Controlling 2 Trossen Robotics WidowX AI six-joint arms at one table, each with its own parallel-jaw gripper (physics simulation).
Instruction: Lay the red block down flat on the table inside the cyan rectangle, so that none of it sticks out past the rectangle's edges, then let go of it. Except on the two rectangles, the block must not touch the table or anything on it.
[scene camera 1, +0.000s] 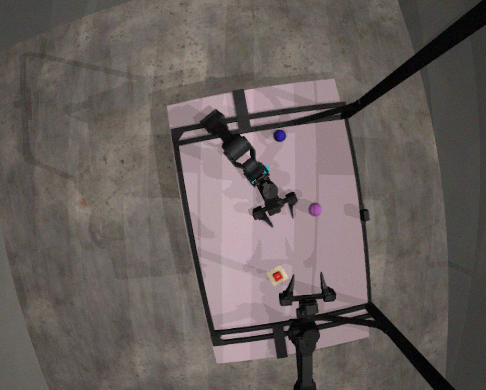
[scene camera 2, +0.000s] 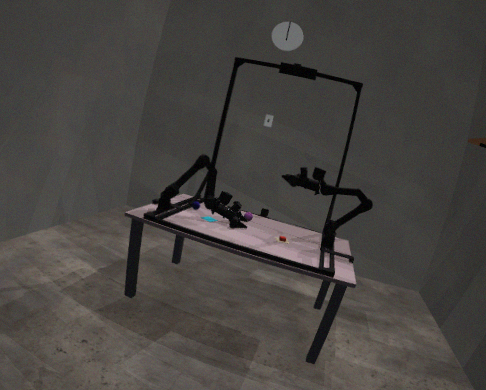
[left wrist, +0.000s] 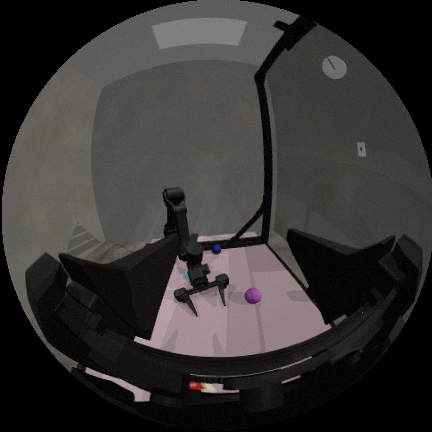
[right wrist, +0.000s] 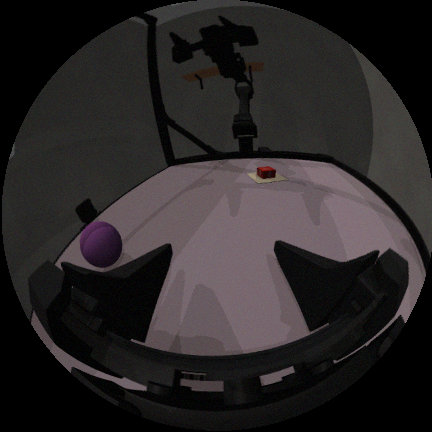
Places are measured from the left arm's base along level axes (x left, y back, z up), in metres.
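Pixels of known places: left gripper, fingertip midpoint: (scene camera 1: 307, 273) (scene camera 2: 284, 175) (left wrist: 234, 236); right gripper, fingertip midpoint: (scene camera 1: 283, 222) (scene camera 2: 247, 224) (left wrist: 210, 311) (right wrist: 223, 247); left arm's base, link origin: (scene camera 1: 296, 326) (scene camera 2: 326, 247) (right wrist: 245, 152); right arm's base, link origin: (scene camera 1: 214, 124) (scene camera 2: 163, 209).
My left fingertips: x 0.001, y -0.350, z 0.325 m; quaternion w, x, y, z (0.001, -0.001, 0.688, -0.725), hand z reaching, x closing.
Observation:
Ahead of a thing's pixels: the offset from my left fingertips to its top centre. "spot": to the spot under its first point.
The red block @[dz -0.325, dx +0.079, dy +0.101 m] (scene camera 1: 277, 276) (scene camera 2: 282, 238) (left wrist: 195, 385) (right wrist: 266, 172) rests on the cream rectangle @[spot: dz -0.330, dx +0.075, dy +0.079 m] (scene camera 1: 279, 269) (right wrist: 260, 180). The cyan rectangle (scene camera 1: 267, 169) (scene camera 2: 209, 219) (left wrist: 187, 274) is mostly hidden under the right arm in scene camera 1; it does not show in the right wrist view. My left gripper (scene camera 1: 307, 274) (scene camera 2: 284, 176) (left wrist: 234, 236) is open and empty, high above the table, right of the block in scene camera 1. My right gripper (scene camera 1: 282, 221) (scene camera 2: 245, 226) (right wrist: 223, 247) is open and empty, low over mid-table, between the two rectangles.
A purple ball @[dz -0.289, dx -0.085, dy -0.176 m] (scene camera 1: 315, 209) (scene camera 2: 248, 216) (left wrist: 253, 295) (right wrist: 101, 244) is close to the right gripper, on its right in scene camera 1. A dark blue ball @[dz -0.293, dx +0.045, dy -0.484 m] (scene camera 1: 279, 135) (scene camera 2: 196, 205) (left wrist: 216, 249) is beyond the cyan rectangle. Black frame bars (scene camera 1: 186, 215) run along the table's edges.

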